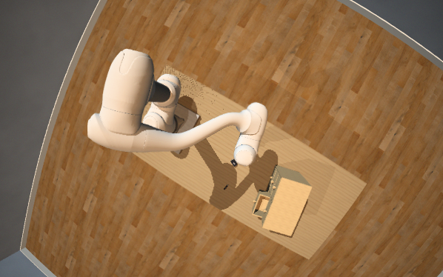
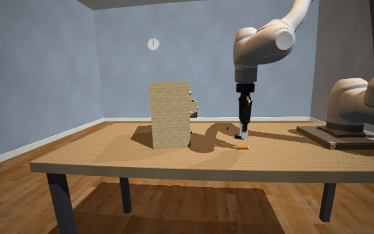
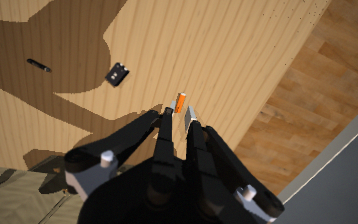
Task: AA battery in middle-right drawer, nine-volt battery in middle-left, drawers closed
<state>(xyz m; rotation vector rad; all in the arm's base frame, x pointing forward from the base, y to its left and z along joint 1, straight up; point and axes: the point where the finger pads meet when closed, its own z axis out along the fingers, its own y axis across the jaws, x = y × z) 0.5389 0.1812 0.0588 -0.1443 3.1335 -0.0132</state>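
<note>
The orange AA battery lies 8 cm below my hand. Round my hand: black AA battery: 34 cm to the right, 8 cm below, 4 cm ahead; then black nine-volt battery: 15 cm to the right, 8 cm below, 2 cm behind.
</note>
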